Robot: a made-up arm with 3 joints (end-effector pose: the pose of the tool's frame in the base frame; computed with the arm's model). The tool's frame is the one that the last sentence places.
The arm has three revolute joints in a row. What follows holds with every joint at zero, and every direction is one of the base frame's. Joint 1 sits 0.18 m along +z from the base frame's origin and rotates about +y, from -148.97 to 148.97 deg. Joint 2 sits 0.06 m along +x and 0.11 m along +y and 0.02 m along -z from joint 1 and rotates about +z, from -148.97 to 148.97 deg. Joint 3 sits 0.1 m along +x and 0.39 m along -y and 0.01 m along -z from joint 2 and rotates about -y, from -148.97 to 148.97 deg. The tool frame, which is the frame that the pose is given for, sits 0.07 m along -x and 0.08 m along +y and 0.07 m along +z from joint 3; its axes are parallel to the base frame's.
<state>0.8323 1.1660 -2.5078</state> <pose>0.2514 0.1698 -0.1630 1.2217 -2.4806 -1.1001</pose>
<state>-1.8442 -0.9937 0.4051</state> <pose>0.0463 -0.0659 -0.0100 0.8024 -2.0257 -0.9157</pose>
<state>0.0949 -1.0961 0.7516</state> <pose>-0.2168 -0.0326 0.1739 -0.4577 -0.5887 -1.0160</pose>
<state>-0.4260 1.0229 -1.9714</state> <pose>0.3836 0.1122 0.3619 -1.0465 1.3972 0.4084</pose>
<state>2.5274 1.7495 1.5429</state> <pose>-0.3508 0.1927 0.0526 1.6138 0.7128 -0.8083</pose>
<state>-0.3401 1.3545 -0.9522</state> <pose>0.3430 0.1572 0.3731 -0.8267 0.5145 1.0962</pose>
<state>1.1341 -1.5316 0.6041</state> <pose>-0.1166 0.0952 0.4011 -1.1812 0.4213 -0.9983</pose>
